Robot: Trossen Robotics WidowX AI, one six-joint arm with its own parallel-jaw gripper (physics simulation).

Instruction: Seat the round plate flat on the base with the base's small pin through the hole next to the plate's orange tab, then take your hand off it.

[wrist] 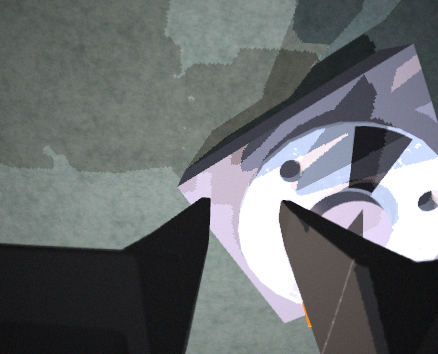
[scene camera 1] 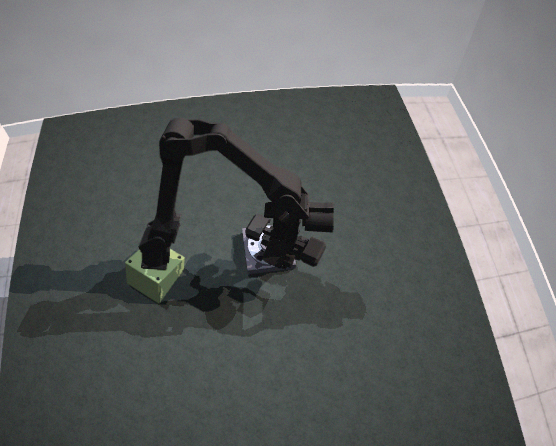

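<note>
The white round plate lies over the pale square base. In the wrist view it has round holes, a dark wedge and a large centre opening. A sliver of its orange tab shows beside the right finger, which hides the hole next to the tab. I cannot make out the small pin, or tell whether the plate is fully seated. My gripper is partly open with nothing held. Its left fingertip shows over the base's edge and its right fingertip over the plate.
A green block with dark holes in its top stands under the arm's foot, left of the base. The dark green floor covering bears the arm's shadows. A pale tiled strip runs along the right, with grey walls behind.
</note>
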